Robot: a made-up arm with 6 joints.
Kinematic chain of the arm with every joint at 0, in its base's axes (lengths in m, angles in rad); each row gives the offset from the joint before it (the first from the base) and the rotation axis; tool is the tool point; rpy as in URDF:
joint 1: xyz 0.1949 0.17 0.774 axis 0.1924 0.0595 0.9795
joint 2: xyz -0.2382 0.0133 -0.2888 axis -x
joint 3: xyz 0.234 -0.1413 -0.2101 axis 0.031 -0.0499 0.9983
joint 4: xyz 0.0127 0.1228 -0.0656 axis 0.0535 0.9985 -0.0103
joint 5: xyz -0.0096 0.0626 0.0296 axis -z
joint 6: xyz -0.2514 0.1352 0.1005 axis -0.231 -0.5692 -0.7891
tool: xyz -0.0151 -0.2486 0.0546 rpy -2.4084 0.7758 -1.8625
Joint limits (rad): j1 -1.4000..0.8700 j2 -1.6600..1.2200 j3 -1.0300..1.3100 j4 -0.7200..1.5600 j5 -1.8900..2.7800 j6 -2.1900..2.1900
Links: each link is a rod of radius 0.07 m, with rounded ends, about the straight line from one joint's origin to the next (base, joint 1, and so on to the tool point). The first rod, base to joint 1, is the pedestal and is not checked.
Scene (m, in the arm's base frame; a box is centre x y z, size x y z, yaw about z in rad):
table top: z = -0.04
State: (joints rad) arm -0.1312 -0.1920 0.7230 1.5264 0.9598 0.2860
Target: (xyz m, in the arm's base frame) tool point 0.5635 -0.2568 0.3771
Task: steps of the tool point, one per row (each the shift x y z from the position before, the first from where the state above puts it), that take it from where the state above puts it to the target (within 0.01 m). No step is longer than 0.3 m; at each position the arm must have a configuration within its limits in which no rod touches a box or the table.
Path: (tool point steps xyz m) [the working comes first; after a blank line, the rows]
Joints at the target: -1.1295 0.0935 -0.5498 1.5600 1.4632 0.5478
Straight joint move there: clear.

1: 0.1682 0.0201 -0.0424
2: 0.1734 -0.0735 -0.0515
3: 0.1297 -0.1673 -0.0485
4: 0.0401 -0.2339 -0.0338
5: -0.0782 -0.2497 -0.0114

